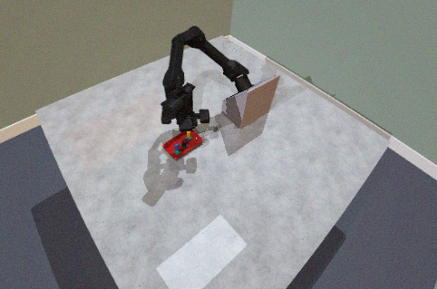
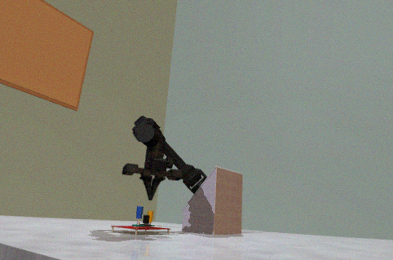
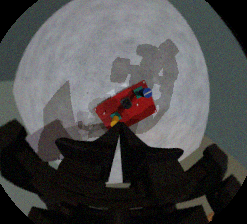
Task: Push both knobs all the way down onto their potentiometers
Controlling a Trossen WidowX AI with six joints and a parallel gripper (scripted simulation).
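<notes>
Now: the yellow knob 50 mm below my gripper tip, 20 mm behind it and 10 mm to the right of it. Also, from my gripper tip: blue knob: 60 mm ahead, 30 mm to the left, 30 mm below.
</notes>
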